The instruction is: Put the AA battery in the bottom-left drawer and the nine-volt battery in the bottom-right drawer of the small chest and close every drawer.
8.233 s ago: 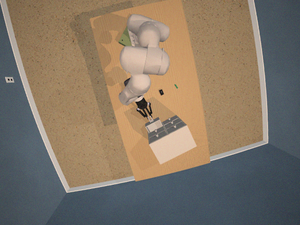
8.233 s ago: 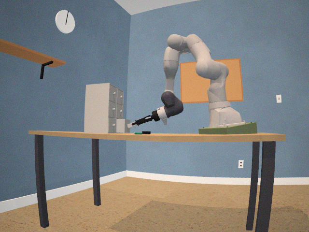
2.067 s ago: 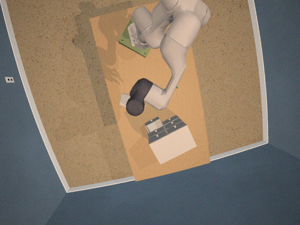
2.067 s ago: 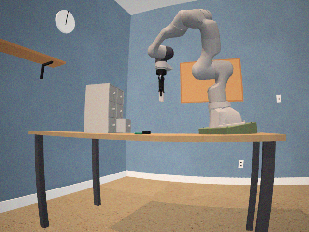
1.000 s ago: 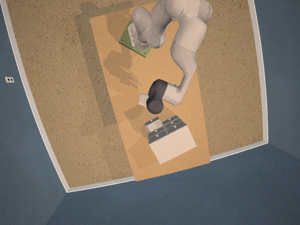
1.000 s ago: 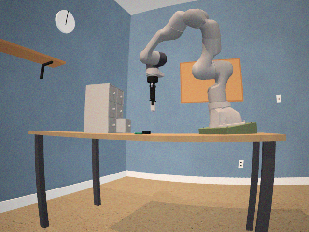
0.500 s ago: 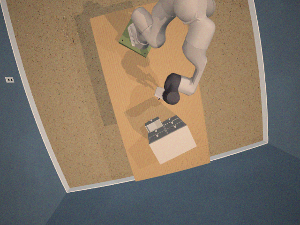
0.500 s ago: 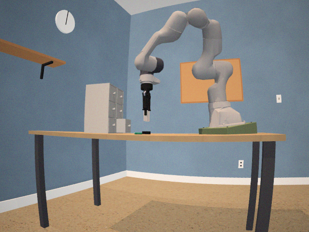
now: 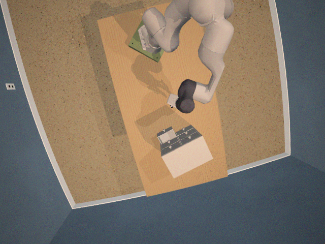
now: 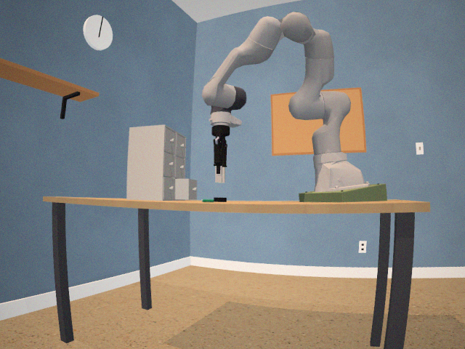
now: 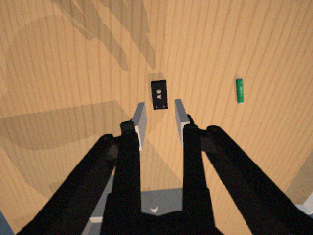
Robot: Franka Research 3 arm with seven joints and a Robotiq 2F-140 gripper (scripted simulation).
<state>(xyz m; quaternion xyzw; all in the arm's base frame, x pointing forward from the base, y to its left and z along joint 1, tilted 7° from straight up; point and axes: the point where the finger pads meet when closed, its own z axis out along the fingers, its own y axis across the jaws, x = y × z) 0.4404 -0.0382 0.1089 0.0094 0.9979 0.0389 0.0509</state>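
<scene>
The black nine-volt battery lies 100 mm below my hand and 10 mm ahead of it. From my hand the other things lie so: red AA battery 340 mm ahead, 90 mm below, 70 mm to the right; then green AA battery 140 mm to the left, 110 mm below, 10 mm ahead.
</scene>
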